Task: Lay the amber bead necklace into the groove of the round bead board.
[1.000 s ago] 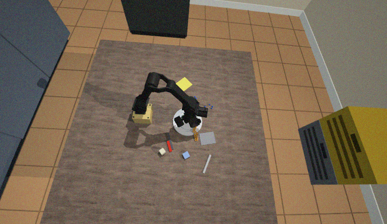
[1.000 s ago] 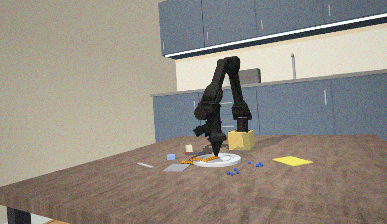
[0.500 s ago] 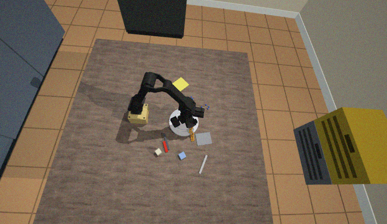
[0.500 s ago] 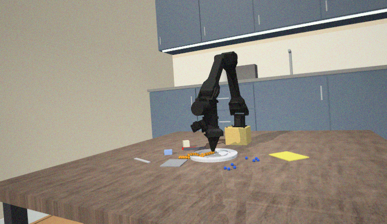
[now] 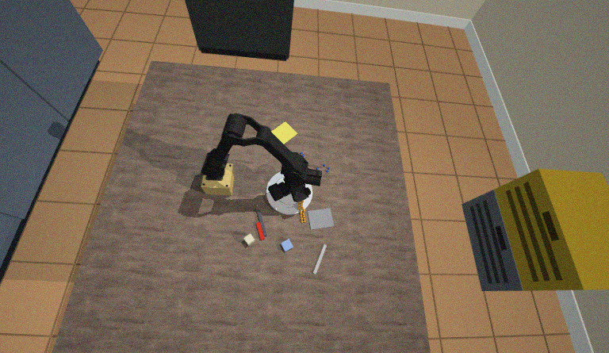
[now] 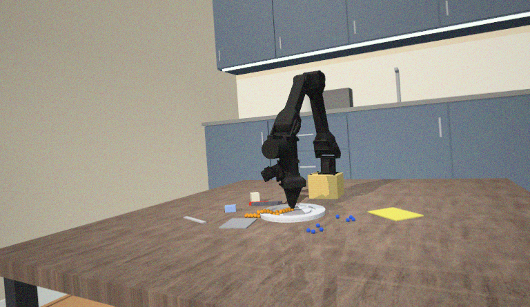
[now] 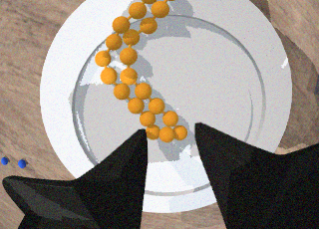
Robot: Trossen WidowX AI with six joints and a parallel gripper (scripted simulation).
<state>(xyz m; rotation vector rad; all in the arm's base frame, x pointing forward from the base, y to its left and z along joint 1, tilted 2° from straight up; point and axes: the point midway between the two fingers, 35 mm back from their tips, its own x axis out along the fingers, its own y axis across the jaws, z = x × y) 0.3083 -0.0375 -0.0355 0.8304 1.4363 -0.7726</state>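
Now: gripper tip 13 cm short of the grey square tile, 11 cm to the left of it and 2 cm above it. From my gripper tip the other things lie so: cream cube 21 cm to the right, 16 cm behind; red stick 16 cm to the right, 11 cm behind, 2 cm below; light blue cube 23 cm to the right, 1 cm below, 1 cm behind.
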